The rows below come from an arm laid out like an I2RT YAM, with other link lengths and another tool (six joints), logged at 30 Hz.
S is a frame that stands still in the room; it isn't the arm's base.
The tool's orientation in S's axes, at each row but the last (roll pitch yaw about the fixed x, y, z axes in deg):
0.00 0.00 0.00
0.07 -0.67 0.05
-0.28 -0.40 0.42
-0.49 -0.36 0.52
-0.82 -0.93 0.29
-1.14 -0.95 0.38
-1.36 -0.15 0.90
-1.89 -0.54 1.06
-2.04 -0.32 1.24
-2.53 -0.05 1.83
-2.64 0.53 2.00
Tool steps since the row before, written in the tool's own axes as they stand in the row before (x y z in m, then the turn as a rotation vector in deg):
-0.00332 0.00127 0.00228 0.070 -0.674 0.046
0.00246 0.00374 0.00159 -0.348 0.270 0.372
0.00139 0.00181 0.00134 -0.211 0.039 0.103
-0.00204 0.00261 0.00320 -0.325 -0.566 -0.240
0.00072 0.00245 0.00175 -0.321 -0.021 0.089
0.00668 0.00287 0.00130 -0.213 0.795 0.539
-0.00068 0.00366 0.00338 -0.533 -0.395 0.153
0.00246 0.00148 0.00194 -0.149 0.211 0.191
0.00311 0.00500 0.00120 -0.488 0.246 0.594
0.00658 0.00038 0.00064 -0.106 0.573 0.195
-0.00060 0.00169 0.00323 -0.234 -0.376 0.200
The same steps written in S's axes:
-0.00332 0.00127 0.00228 0.070 -0.674 0.046
0.00244 0.00374 0.00162 -0.353 0.269 0.368
0.00137 0.00183 0.00134 -0.212 0.038 0.101
-0.00208 0.00262 0.00316 -0.318 -0.571 -0.237
0.00068 0.00248 0.00173 -0.322 -0.021 0.084
0.00664 0.00294 0.00135 -0.227 0.804 0.519
-0.00075 0.00373 0.00329 -0.527 -0.400 0.161
0.00241 0.00159 0.00191 -0.155 0.214 0.183
0.00299 0.00511 0.00104 -0.497 0.256 0.582
0.00656 0.00062 0.00063 -0.125 0.577 0.169
-0.00063 0.00182 0.00315 -0.219 -0.374 0.219

